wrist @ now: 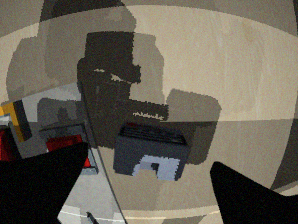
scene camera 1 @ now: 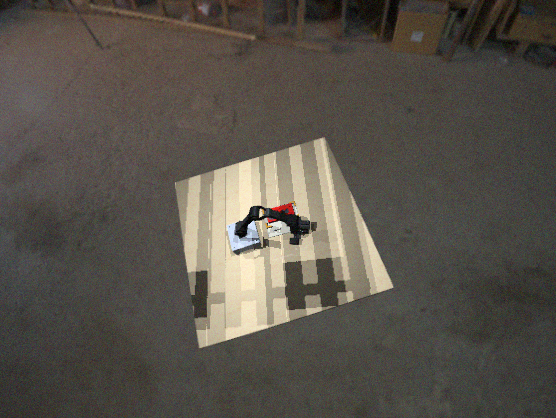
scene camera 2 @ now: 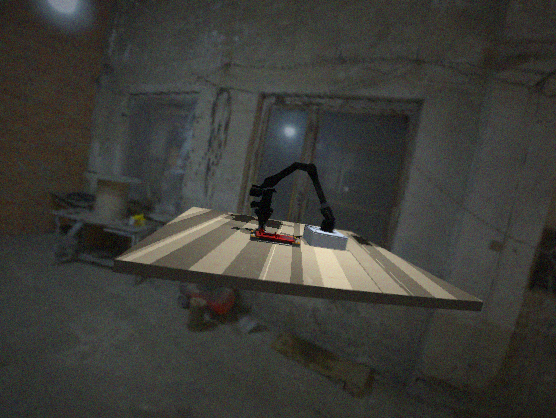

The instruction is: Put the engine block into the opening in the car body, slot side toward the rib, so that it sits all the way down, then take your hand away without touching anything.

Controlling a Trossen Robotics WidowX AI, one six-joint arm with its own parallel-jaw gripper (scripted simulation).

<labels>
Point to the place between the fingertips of the gripper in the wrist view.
152,160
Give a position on an engine block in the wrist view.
164,150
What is the gripper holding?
Nothing.
</labels>
